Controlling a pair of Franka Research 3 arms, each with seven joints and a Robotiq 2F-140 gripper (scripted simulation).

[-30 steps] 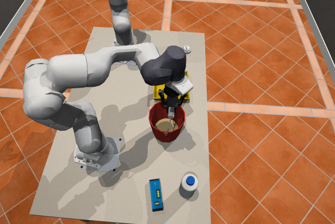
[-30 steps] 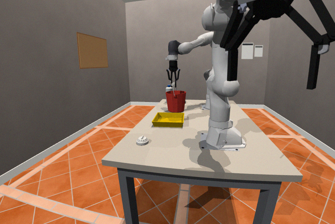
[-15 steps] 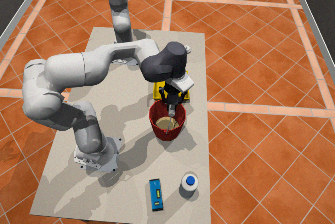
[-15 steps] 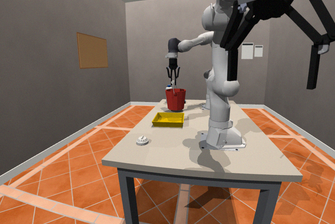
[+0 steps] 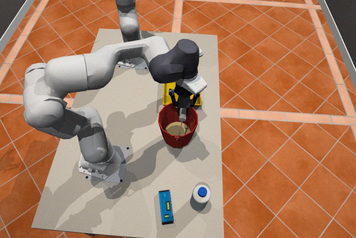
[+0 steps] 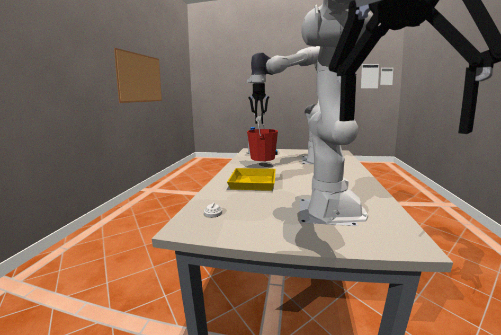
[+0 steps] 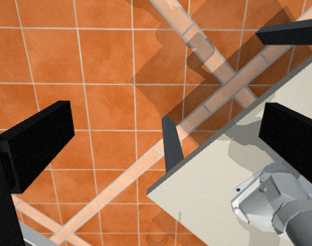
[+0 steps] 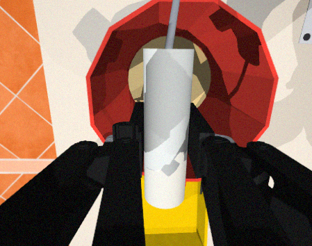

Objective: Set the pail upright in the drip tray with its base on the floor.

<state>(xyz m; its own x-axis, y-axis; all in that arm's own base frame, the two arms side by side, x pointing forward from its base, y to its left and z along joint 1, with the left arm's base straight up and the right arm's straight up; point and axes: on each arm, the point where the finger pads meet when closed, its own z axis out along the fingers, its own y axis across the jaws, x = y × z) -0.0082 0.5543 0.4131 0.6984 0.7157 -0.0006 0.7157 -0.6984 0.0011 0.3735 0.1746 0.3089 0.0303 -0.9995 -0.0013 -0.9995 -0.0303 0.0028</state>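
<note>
Right now the red pail is 1 cm behind my right hand and 10 cm below it. From my right hand the other things lie so: white dial timer 6 cm ahead, 67 cm to the left, 29 cm below; white bottle 11 cm ahead, 33 cm to the right, 21 cm below; yellow drip tray 2 cm behind, 31 cm to the left, 30 cm below.
</note>
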